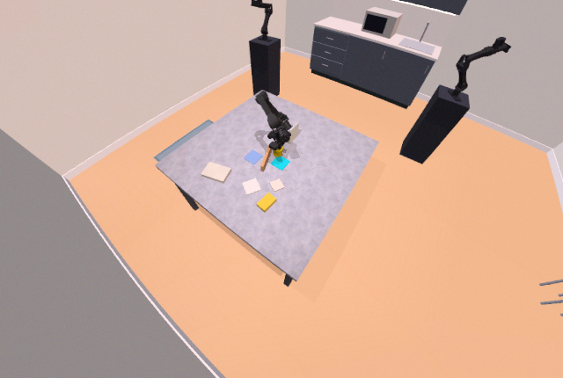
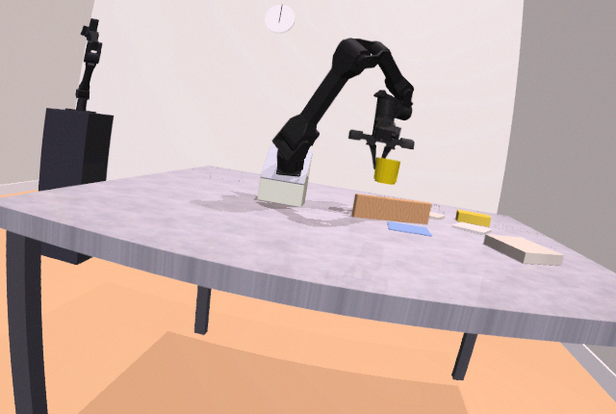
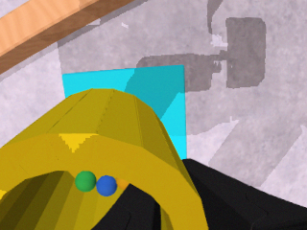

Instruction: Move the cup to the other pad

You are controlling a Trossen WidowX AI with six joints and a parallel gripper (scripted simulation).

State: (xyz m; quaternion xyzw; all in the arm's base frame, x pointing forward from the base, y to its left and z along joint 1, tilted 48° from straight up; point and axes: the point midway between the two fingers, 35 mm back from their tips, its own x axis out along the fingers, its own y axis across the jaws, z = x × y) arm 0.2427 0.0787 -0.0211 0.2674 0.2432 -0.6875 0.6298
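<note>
My gripper tip is now 2 cm short of the cyan pad, 2 cm to the right of it and 13 cm above it. The rest, counted from my gripper tip: green marble: 4 cm ahead, 1 cm to the left, 2 cm below; yellow cup: 2 cm ahead; blue marble: 3 cm ahead, 2 cm to the left, 2 cm below.
</note>
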